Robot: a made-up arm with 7 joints. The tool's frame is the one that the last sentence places.
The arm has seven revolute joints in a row. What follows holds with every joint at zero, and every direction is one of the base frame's. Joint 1 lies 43.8 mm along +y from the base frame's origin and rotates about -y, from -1.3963 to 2 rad. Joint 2 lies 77.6 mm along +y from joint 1 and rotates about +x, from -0.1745 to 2 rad. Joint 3 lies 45.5 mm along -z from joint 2 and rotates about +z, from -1.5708 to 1.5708 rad. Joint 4 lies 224.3 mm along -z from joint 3 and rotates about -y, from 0 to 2.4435 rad. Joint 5 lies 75.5 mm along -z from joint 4 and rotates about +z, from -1.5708 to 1.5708 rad. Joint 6 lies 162.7 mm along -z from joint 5 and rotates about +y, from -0.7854 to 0.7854 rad. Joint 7 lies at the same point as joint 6 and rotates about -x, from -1.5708 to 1.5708 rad. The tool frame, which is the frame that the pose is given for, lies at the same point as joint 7; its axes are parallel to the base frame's.
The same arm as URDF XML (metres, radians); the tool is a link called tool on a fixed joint. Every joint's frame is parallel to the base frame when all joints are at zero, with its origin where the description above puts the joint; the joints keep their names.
<robot name="arm">
<joint name="tool_joint" type="fixed"><parent link="link7"/><child link="tool"/><origin xyz="0.0000 0.0000 0.0000"/></joint>
<joint name="joint 7" type="revolute"><parent link="link6"/><child link="link7"/><origin xyz="0.0000 0.0000 0.0000"/><axis xyz="-1 0 0"/><limit lower="-1.5708" upper="1.5708"/></joint>
<joint name="joint 6" type="revolute"><parent link="link5"/><child link="link6"/><origin xyz="0.0000 0.0000 -0.1627"/><axis xyz="0 1 0"/><limit lower="-0.7854" upper="0.7854"/></joint>
<joint name="joint 5" type="revolute"><parent link="link4"/><child link="link5"/><origin xyz="0.0000 0.0000 -0.0755"/><axis xyz="0 0 1"/><limit lower="-1.5708" upper="1.5708"/></joint>
<joint name="joint 4" type="revolute"><parent link="link3"/><child link="link4"/><origin xyz="0.0000 0.0000 -0.2243"/><axis xyz="0 -1 0"/><limit lower="0.0000" upper="2.4435"/></joint>
<joint name="joint 3" type="revolute"><parent link="link2"/><child link="link3"/><origin xyz="0.0000 0.0000 -0.0455"/><axis xyz="0 0 1"/><limit lower="-1.5708" upper="1.5708"/></joint>
<joint name="joint 2" type="revolute"><parent link="link1"/><child link="link2"/><origin xyz="0.0000 0.0776 0.0000"/><axis xyz="1 0 0"/><limit lower="-0.1745" upper="2.0000"/></joint>
<joint name="joint 1" type="revolute"><parent link="base"/><child link="link1"/><origin xyz="0.0000 0.0438 0.0000"/><axis xyz="0 -1 0"/><limit lower="-1.3963" upper="2.0000"/></joint>
<link name="base"/>
<link name="link1"/>
<link name="link2"/>
<link name="link3"/>
<link name="link4"/>
<link name="link5"/>
<link name="link6"/>
<link name="link7"/>
<link name="tool"/>
</robot>

